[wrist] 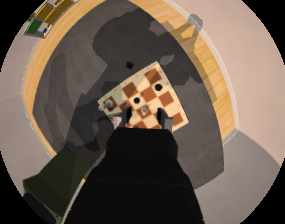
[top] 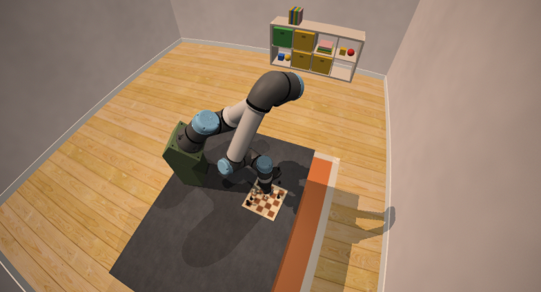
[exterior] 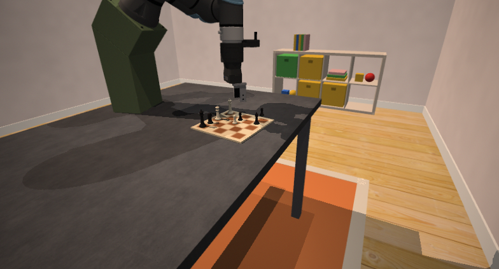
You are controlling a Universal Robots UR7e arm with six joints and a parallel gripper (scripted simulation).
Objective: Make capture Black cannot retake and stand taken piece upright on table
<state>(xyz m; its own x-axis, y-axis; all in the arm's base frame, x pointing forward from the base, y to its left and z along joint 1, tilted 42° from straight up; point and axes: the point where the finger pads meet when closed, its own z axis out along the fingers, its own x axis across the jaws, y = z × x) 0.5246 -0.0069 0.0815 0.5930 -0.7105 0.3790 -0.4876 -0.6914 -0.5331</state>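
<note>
My hand is 9 cm above the small white pawn, 2 cm to the left of it and 1 cm past it. The rest, counted from my hand: small chessboard (11 cm below, 2 cm to the right, 2 cm behind).
</note>
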